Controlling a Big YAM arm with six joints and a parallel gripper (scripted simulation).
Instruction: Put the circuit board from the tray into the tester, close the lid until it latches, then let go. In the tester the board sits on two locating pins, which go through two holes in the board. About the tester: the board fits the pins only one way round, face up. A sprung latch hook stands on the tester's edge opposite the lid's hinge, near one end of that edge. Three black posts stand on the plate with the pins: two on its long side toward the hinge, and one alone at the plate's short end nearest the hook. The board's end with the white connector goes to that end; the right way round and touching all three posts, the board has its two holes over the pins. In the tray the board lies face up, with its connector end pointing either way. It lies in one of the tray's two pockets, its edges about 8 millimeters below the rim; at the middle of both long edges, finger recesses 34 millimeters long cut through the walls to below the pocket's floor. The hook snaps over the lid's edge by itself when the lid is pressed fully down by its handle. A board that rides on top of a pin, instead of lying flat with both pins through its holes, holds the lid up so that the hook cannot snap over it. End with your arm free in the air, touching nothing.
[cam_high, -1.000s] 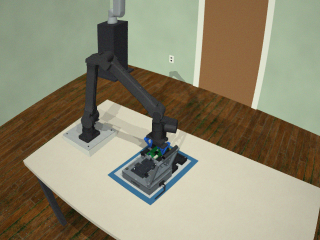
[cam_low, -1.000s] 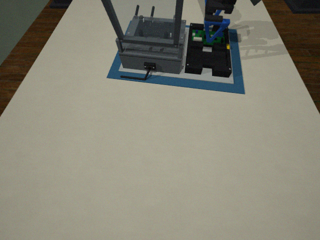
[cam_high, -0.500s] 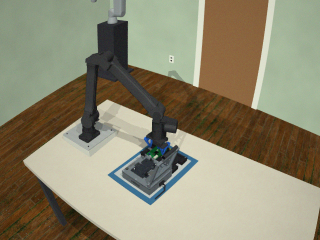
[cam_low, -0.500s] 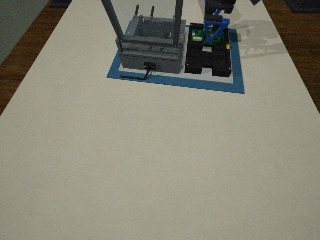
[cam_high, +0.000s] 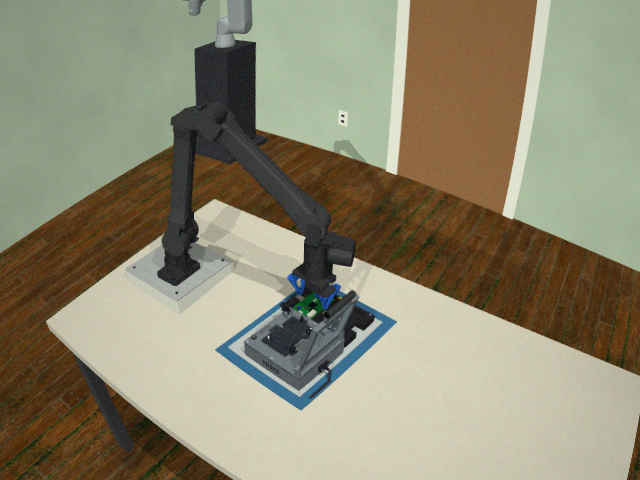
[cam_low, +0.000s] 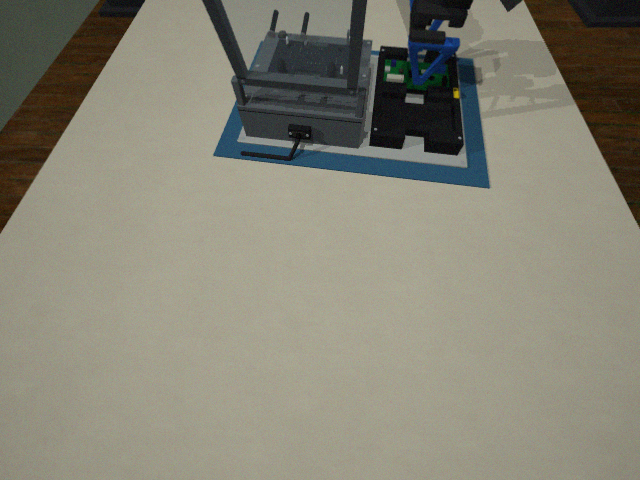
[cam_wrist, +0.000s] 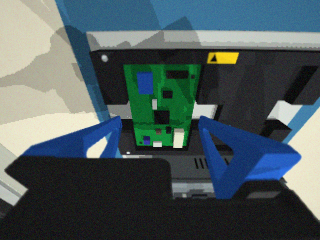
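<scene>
The green circuit board lies 2 cm below my hand. Also, from my hand: tester lid: 16 cm ahead, 19 cm to the right, 14 cm above.
</scene>
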